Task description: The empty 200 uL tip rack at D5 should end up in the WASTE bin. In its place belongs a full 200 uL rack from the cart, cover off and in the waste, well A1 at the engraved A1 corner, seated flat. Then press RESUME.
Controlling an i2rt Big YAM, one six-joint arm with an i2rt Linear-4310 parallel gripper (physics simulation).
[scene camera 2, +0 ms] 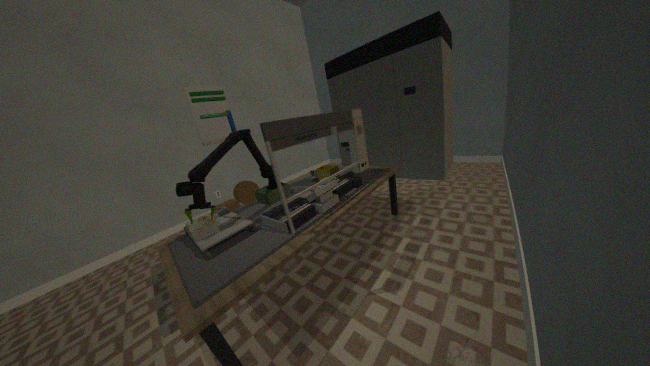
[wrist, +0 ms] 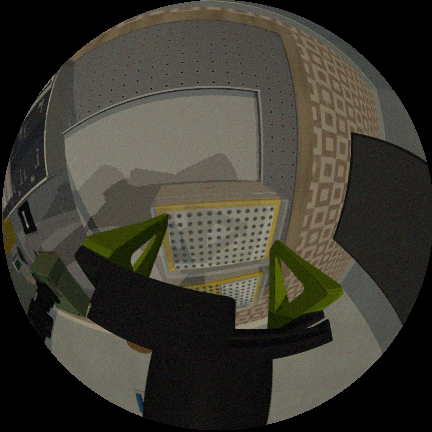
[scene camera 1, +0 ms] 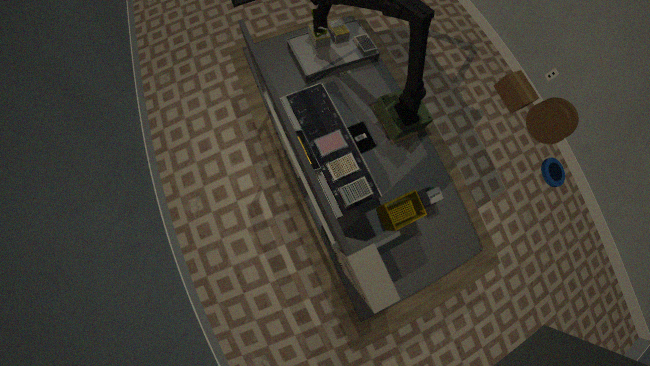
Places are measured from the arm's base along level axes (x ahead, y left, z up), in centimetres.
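Pixels of known places: gripper, fingertip midpoint: (scene camera 2: pixel 202 222) (wrist: pixel 222 233) (scene camera 1: pixel 316 29); arm's base, link origin: (scene camera 2: pixel 274 186) (wrist: pixel 47 290) (scene camera 1: pixel 406 113).
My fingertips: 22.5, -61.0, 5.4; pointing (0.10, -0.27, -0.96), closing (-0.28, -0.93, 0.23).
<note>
For each thing: its top centre in the pictures, then the offset to it from my fingertips, as dx, dy, dz. Level surfaces: height alone.
- yellow-edged tip rack, top centre: (wrist: pixel 224 243) (scene camera 1: pixel 319 29) (scene camera 2: pixel 201 223) -2.1, -0.4, -1.2
- white raised platform, top centre: (wrist: pixel 167 254) (scene camera 1: pixel 333 44) (scene camera 2: pixel 215 224) -7.9, +6.8, -7.6
- second yellow-and-white rack, top centre: (wrist: pixel 222 301) (scene camera 1: pixel 338 25) (scene camera 2: pixel 197 218) -13.2, +0.0, -1.2
- dark deck, surface height: dz -8.4
- pink-topped plate, top centre: (scene camera 1: pixel 330 142) +18.3, +60.7, -6.9
- tan rack, top centre: (scene camera 1: pixel 343 166) +17.9, +73.1, -6.9
- pale grey rack, top centre: (scene camera 1: pixel 356 190) +17.6, +85.5, -5.2
- yellow bin, top centre: (scene camera 1: pixel 406 209) (scene camera 2: pixel 326 167) +2.5, +101.7, -0.8
- grey gridded rack, top centre: (scene camera 1: pixel 365 42) (scene camera 2: pixel 216 211) -24.2, +13.3, -5.1
- small box with a pale label, top centre: (scene camera 1: pixel 435 195) (scene camera 2: pixel 314 169) -14.9, +102.1, -3.8
My gripper (scene camera 1: pixel 320 32) (scene camera 2: pixel 201 221) (wrist: pixel 222 233) is open, with its green fingers apart over a yellow-edged tip rack (wrist: pixel 192 252) under a clear cover. This rack stands on the white raised platform (scene camera 1: pixel 306 59) (scene camera 2: pixel 227 237) (wrist: pixel 165 130). A second yellow-and-white rack (scene camera 1: pixel 340 33) (wrist: pixel 245 291) stands beside it, partly hidden by the gripper in the wrist view. On the dark deck (scene camera 1: pixel 312 110), a pink-topped plate (scene camera 1: pixel 330 143), a tan rack (scene camera 1: pixel 343 166) and a pale grey rack (scene camera 1: pixel 356 191) stand in a row. I cannot read which slot is D5. A yellow bin (scene camera 1: pixel 388 220) (scene camera 2: pixel 328 171) has a yellow grid inside.
A grey gridded rack (scene camera 1: pixel 366 43) stands at the platform's other end. A small box with a pale label (scene camera 1: pixel 434 195) stands beside the bin; its text is unreadable. The arm's green base (scene camera 1: pixel 390 117) (wrist: pixel 57 282) stands beside the deck. A frame with a top beam (scene camera 2: pixel 310 129) spans the deck.
</note>
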